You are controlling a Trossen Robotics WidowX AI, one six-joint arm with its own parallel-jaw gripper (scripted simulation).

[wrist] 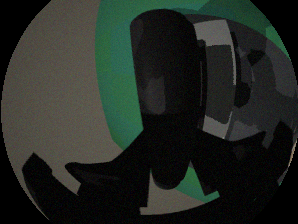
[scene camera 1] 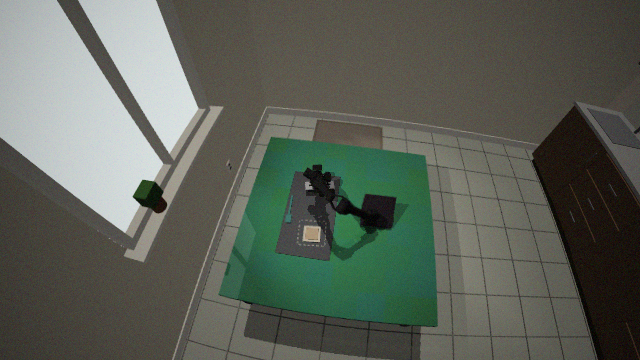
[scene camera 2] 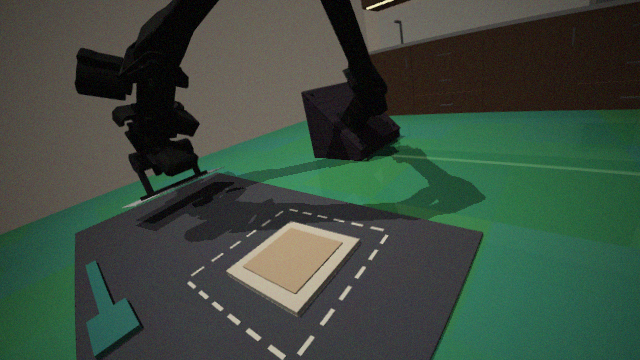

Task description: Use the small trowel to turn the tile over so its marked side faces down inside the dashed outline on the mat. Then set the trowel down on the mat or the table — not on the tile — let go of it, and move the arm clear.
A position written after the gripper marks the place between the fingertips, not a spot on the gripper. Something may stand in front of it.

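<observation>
The gripper (scene camera 2: 153, 169) is carrying a trowel (scene camera 2: 138, 160), while a tile (scene camera 2: 290, 268) and a dark mat (scene camera 2: 404, 296) are visible too. The wrist camera has both the gripper (wrist: 164, 127) and the trowel (wrist: 185, 73), and the mat (scene camera 1: 306, 205) can also be seen.
</observation>
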